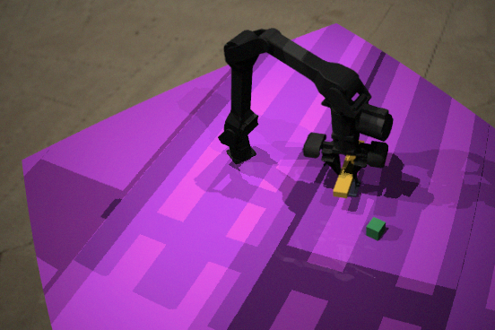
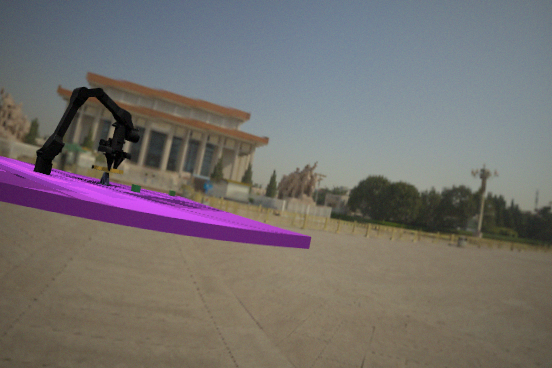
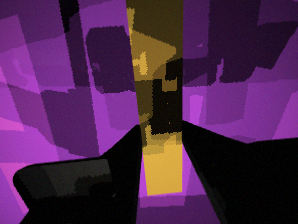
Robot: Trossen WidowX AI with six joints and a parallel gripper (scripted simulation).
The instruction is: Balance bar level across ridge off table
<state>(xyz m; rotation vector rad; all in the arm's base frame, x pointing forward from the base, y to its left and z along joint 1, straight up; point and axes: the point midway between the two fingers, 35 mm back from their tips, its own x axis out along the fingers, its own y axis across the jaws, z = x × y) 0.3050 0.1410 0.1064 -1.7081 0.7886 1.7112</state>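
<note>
My gripper tip is now 2 cm to the right of the yellow bar and 2 cm past it. The rest, counted from my gripper tip: small green cube: 13 cm ahead, 6 cm below, 1 cm to the right.
</note>
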